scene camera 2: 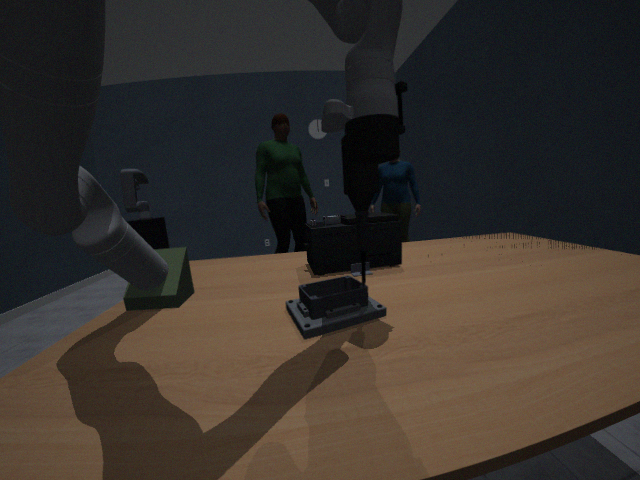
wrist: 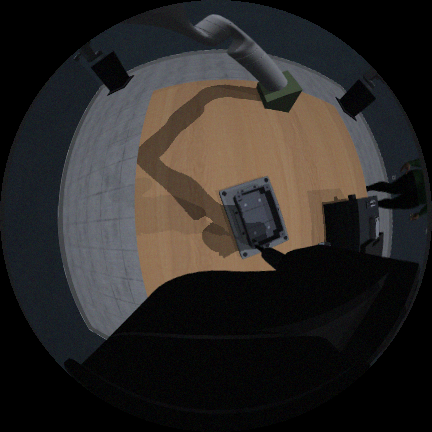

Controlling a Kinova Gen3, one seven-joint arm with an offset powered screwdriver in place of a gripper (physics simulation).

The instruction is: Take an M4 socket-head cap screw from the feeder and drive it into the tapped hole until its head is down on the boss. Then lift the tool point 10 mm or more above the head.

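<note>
The black powered screwdriver (scene camera 2: pixel 363 282) (wrist: pixel 257 246) points straight down in the scene view. Its thin tip is at the far right corner of a dark open-topped housing, partly behind the wall there. The housing (scene camera 2: pixel 336 301) (wrist: pixel 275 212) sits on a grey base plate (scene camera 2: pixel 338 323) (wrist: pixel 228 194) with holes at its corners. The tapped hole and boss under the tip are hidden or too small to make out. No screw can be made out at the tip, so whether the tool holds one cannot be told. The black feeder (scene camera 2: pixel 336 250) (wrist: pixel 342 222) stands behind the housing.
A green block (scene camera 2: pixel 180 279) (wrist: pixel 280 100) under the grey arm's base stands on the wooden table (scene camera 2: pixel 491 335) (wrist: pixel 200 130). A small pale bracket (scene camera 2: pixel 360 269) lies by the feeder's foot. Two people stand beyond the table. The arm's shadow crosses the table.
</note>
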